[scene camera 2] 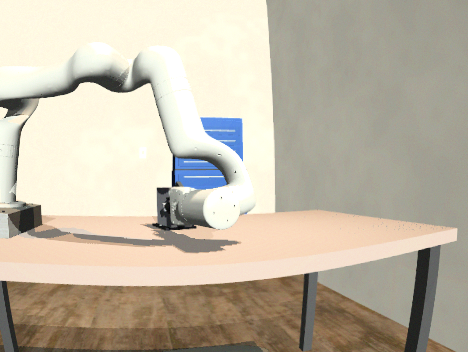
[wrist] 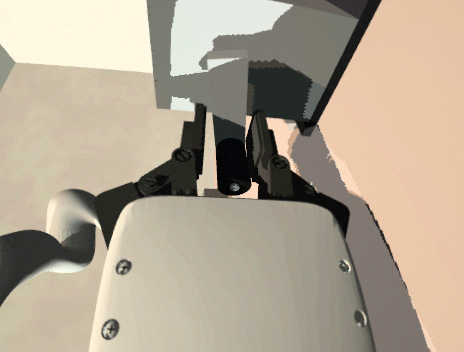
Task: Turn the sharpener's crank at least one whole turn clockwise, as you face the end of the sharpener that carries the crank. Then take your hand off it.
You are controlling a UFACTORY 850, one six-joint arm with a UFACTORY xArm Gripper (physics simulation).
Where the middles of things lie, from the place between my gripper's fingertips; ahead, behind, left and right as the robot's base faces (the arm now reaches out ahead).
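Scene:
The sharpener [wrist: 289, 66] is 50 mm to the left of my hand, 10 mm ahead of it and 10 mm below it. As for the black knob [wrist: 232, 166], my hand is 30 mm to the left of it.

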